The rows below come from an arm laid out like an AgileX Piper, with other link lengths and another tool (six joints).
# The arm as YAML. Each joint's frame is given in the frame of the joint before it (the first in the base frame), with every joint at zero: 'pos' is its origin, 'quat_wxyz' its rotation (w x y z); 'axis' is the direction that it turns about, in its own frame. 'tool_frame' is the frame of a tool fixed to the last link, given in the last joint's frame.
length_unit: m
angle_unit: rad
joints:
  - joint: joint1
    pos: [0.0, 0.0, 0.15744]
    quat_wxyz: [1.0, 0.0, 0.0, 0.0]
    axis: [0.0, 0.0, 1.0]
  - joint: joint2
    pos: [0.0, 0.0, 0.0]
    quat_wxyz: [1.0, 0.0, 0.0, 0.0]
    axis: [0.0, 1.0, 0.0]
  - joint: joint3
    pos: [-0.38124, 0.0, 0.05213]
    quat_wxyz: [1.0, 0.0, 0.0, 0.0]
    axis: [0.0, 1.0, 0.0]
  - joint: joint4
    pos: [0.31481, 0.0, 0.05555]
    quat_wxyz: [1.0, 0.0, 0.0, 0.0]
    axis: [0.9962, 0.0, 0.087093]
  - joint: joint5
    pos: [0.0, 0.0, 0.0]
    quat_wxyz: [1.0, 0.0, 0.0, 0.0]
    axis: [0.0, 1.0, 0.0]
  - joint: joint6
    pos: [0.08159, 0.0, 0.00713]
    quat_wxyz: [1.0, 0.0, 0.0, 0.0]
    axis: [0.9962, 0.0, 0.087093]
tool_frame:
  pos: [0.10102, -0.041, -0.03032]
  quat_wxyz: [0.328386, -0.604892, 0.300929, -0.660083]
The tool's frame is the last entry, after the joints.
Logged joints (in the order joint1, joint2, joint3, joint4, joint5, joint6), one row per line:
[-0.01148, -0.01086, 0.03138, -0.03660, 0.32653, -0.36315]
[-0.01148, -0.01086, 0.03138, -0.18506, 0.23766, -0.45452]
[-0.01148, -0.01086, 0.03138, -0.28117, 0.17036, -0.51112]
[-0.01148, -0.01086, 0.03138, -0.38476, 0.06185, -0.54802]
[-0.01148, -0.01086, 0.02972, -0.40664, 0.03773, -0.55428]
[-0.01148, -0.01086, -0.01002, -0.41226, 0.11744, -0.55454]
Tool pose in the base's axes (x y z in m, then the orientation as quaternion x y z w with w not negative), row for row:
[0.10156, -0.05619, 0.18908, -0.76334, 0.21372, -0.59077, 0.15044]
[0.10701, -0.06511, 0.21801, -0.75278, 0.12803, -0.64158, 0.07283]
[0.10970, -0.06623, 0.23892, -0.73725, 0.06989, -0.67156, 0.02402]
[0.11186, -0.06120, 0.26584, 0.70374, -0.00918, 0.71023, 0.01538]
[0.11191, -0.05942, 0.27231, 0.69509, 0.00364, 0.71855, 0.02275]
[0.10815, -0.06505, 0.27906, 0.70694, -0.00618, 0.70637, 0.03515]
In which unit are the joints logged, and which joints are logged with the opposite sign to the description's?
The joints are logged in radians. Opposite sign: none.
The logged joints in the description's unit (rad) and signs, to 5 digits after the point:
[-0.01148, -0.01086, 0.03138, -0.03660, 0.32653, -0.36315]
[-0.01148, -0.01086, 0.03138, -0.18506, 0.23766, -0.45452]
[-0.01148, -0.01086, 0.03138, -0.28117, 0.17036, -0.51112]
[-0.01148, -0.01086, 0.03138, -0.38476, 0.06185, -0.54802]
[-0.01148, -0.01086, 0.02972, -0.40664, 0.03773, -0.55428]
[-0.01148, -0.01086, -0.01002, -0.41226, 0.11744, -0.55454]

